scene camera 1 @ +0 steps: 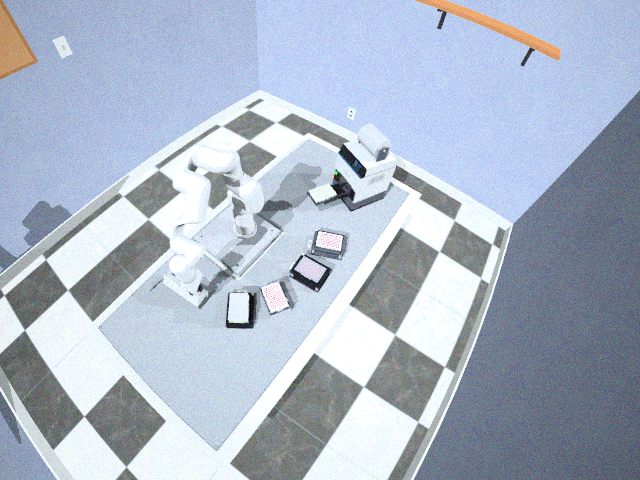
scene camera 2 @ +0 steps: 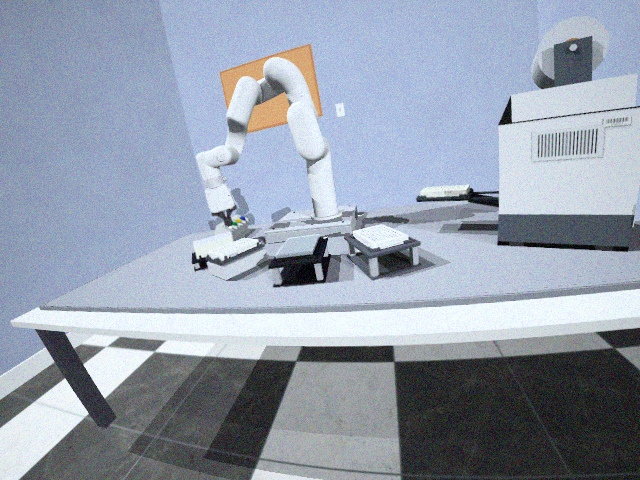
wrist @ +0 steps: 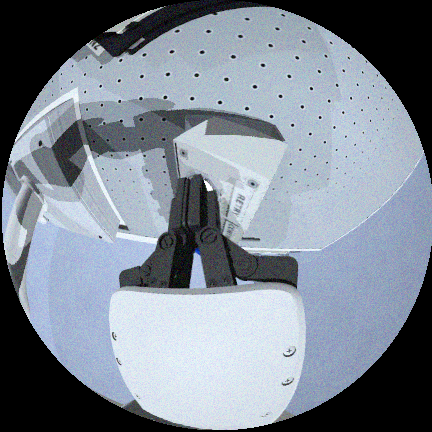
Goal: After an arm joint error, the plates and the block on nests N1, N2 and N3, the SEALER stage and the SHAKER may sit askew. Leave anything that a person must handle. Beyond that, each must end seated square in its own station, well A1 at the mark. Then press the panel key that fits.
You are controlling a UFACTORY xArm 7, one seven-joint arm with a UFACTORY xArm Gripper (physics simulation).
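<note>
My gripper (scene camera 2: 225, 221) (wrist: 195, 188) is shut and empty, fingertips down at the key panel (scene camera 2: 239, 227) (wrist: 227, 155). In the wrist view the fingertips cover part of its keys; labels beside them read RETRY and partly CON. Contact cannot be told. A white-topped plate (scene camera 1: 239, 306) lies on a black station. A red-welled plate (scene camera 1: 275, 296) (scene camera 2: 232, 249) lies on a pale block-like station. A pinkish plate (scene camera 1: 311, 269) (scene camera 2: 298, 246) lies on a black nest. Another red-welled plate (scene camera 1: 329, 240) (scene camera 2: 381, 236) lies on a grey legged nest. A pale plate (scene camera 1: 323, 193) (scene camera 2: 445, 192) rests on the extended stage. Exact seating and A1 corners are too small to judge.
The sealer (scene camera 1: 369, 170) (scene camera 2: 566, 170) stands at the far end of the table, a green light showing on it in scene camera 1. The arm's base plate (scene camera 1: 258, 252) (scene camera 2: 305, 232) lies beside the panel. In the wrist view, a black station edge (wrist: 150, 32) carries a label reading N2.
</note>
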